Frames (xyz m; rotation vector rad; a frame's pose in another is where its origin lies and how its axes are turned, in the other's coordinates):
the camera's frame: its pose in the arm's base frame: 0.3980 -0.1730 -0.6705 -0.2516 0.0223 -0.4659
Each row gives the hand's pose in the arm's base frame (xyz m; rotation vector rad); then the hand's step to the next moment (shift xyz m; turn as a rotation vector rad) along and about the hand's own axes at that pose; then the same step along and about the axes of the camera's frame.
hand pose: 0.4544 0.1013 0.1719 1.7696 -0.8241 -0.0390
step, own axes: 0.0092 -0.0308 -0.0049 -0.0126 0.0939 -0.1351
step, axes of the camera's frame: 0.0199 0.0186 -0.0178 -0.0440 0.0611 0.1468
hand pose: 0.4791 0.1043 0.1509 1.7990 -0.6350 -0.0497
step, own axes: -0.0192 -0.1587 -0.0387 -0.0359 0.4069 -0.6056
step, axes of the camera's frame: 0.0162 0.1213 -0.1099 -0.1740 0.2802 0.6518
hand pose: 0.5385 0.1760 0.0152 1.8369 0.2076 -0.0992
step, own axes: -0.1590 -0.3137 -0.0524 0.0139 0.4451 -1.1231
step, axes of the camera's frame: -0.2572 0.0674 -0.2360 -0.3561 0.6791 0.9336
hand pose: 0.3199 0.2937 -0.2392 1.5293 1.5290 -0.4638
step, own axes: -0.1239 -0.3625 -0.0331 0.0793 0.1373 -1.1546
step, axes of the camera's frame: -0.2817 -0.2556 -0.0564 -0.6223 0.5966 0.7842
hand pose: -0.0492 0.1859 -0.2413 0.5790 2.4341 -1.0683
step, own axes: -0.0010 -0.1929 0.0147 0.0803 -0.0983 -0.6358
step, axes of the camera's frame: -0.0248 -0.1813 0.0627 -0.4036 0.1682 0.4787
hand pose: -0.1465 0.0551 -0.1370 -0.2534 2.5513 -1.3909
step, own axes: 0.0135 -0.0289 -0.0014 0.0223 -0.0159 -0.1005
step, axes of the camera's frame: -0.0020 -0.0265 0.0177 -0.0709 0.0204 0.0736
